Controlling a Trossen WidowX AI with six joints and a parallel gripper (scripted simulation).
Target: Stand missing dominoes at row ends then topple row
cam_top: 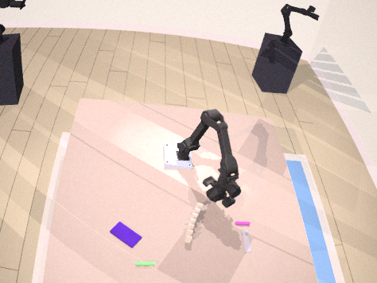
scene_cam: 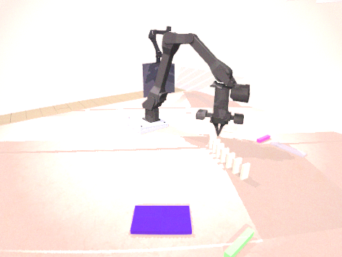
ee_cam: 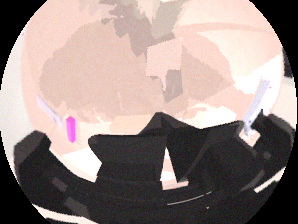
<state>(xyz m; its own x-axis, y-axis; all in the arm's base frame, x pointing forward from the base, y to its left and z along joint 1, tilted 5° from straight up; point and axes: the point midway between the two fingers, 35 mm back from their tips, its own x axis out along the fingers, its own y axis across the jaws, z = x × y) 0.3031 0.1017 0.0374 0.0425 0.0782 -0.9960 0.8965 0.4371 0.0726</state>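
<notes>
The magenta bar lies 150 mm ahead of my gripper tip and 110 mm to the left of it. Also, from my gripper tip: grey bar: 260 mm ahead, 100 mm to the left; purple flat card: 160 mm ahead, 470 mm to the right; green bar: 320 mm ahead, 400 mm to the right.
</notes>
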